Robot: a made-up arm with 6 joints.
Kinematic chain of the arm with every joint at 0, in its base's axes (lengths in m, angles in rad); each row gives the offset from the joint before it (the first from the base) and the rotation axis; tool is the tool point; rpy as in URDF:
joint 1: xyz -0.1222 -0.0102 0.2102 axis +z
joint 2: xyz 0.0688 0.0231 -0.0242 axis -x
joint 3: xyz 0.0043 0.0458 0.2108 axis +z
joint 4: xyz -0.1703 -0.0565 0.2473 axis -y
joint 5: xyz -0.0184 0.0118 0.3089 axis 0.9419 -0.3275 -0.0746
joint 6: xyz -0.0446 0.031 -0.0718 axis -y
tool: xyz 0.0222 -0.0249 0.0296 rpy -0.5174 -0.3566 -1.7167
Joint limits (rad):
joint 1: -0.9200..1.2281
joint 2: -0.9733..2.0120
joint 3: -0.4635..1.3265
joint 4: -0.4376..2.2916
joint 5: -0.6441..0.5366
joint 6: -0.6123..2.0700
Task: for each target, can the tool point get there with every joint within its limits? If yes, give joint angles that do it. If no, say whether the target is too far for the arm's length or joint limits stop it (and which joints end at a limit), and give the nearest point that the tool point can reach.
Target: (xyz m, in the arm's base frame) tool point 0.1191 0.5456 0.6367
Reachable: yes | joints -0.7482 0.8003 -0.2164 0.2297 -0.1821 -0.0836
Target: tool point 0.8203 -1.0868 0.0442
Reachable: no: too far | nearest point 0.3507 -0.5504 0.2581 | short by 0.744 m
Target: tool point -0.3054 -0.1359 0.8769
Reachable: yes | joints -0.4176 -0.0034 0.8546 0.4011 0.3650 0.2560
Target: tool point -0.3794 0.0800 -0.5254
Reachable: no: joint limits stop it (at a limit: joint 2, joint 3, joint 5, joint 6) | nearest point -0.5579 0.1426 -0.2258 | short by 0.354 m
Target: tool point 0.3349 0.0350 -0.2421
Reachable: no: joint limits stop it (at a limit: joint 1, joint 2, joint 3, joint 5) | nearest point 0.2774 -0.1048 0.0416 | short by 0.321 m
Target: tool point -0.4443 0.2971 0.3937
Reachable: yes | joints -0.0843 0.8338 -0.0165 1.8190 0.1130 0.7021
